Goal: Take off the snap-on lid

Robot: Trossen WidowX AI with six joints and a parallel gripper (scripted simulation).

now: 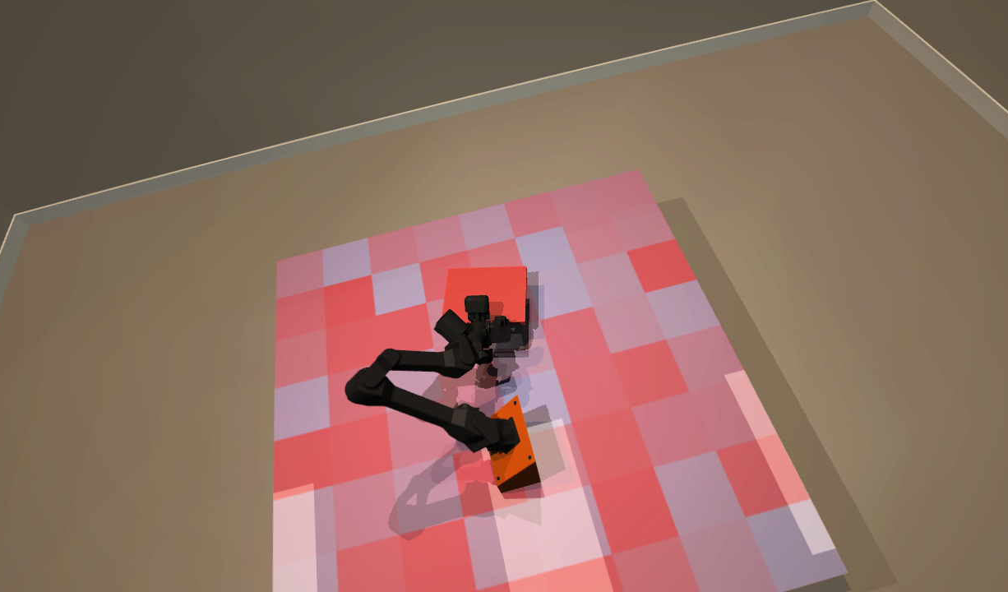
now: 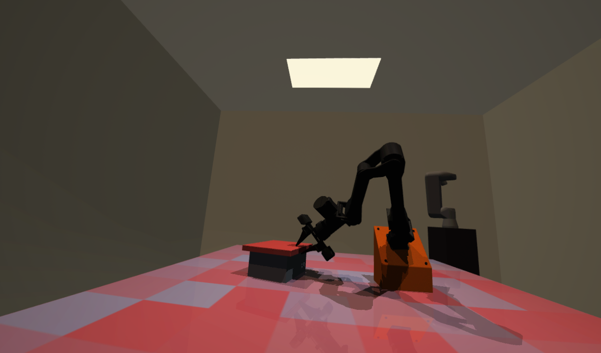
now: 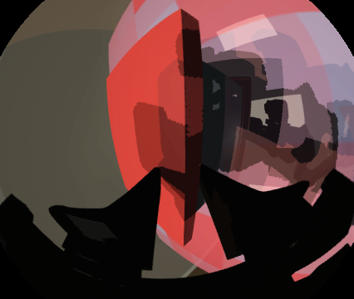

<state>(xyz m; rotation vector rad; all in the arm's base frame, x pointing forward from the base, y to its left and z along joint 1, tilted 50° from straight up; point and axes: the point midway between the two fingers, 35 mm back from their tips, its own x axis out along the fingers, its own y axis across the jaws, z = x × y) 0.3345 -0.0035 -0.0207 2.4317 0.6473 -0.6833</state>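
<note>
The lid lies 70 mm ahead of my gripper tip, 30 mm to the right of it and 10 mm above it. Round my gripper tip: storage box (70 mm ahead, 40 mm below, 20 mm to the right).
</note>
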